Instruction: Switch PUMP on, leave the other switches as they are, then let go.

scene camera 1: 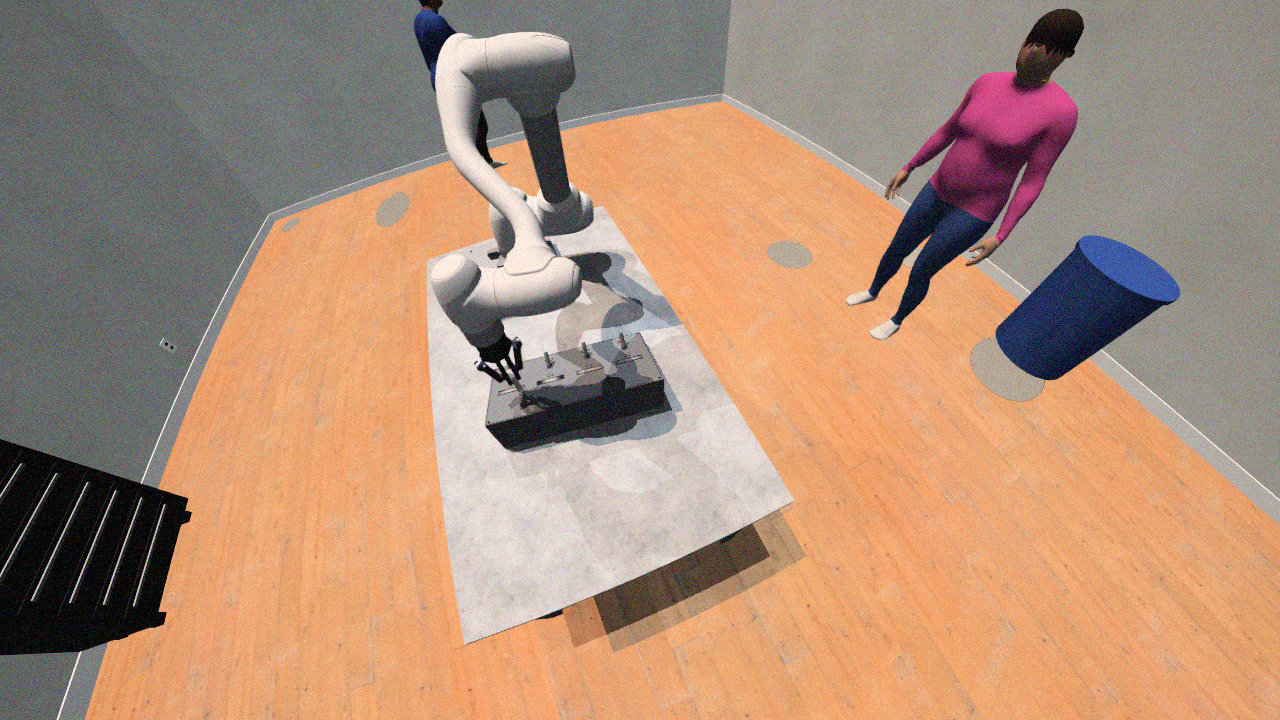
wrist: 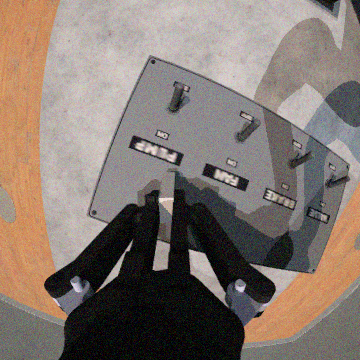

Labels:
gripper: scene camera 1; wrist
same spot on gripper: [scene camera 1: 512, 376] = [wrist: 166, 219]
same spot on grey switch box: [wrist: 278, 215] = [scene camera 1: 594, 374]

